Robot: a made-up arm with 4 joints.
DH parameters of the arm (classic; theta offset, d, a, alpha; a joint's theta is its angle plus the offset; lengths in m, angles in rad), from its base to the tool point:
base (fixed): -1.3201 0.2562 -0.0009 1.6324
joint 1: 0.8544 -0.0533 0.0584 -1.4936
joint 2: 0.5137 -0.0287 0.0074 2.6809
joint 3: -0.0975 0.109 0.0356 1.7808
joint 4: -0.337 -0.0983 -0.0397 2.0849
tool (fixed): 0.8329 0.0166 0 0
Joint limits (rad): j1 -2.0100..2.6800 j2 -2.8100..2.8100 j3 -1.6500..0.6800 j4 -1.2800..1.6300
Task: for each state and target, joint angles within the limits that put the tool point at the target. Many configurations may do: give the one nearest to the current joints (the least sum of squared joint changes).
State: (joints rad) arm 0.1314 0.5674 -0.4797 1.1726
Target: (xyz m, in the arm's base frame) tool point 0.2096 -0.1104 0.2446
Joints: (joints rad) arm -0.4359 0.9834 -0.9104 1.4681
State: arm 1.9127 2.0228 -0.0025 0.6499
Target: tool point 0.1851 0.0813 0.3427
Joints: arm 2.0517 2.4057 -0.1923 0.6876
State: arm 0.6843 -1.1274 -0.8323 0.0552
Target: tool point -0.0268 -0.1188 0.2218
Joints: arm 0.7352 -1.5943 -0.5004 0.1516
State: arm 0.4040 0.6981 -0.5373 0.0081
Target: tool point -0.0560 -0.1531 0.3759
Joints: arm 0.7678 -0.2897 -0.0149 -0.8339
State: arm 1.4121 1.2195 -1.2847 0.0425
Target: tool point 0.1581 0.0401 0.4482
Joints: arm 1.4287 1.0966 -1.2496 0.1082
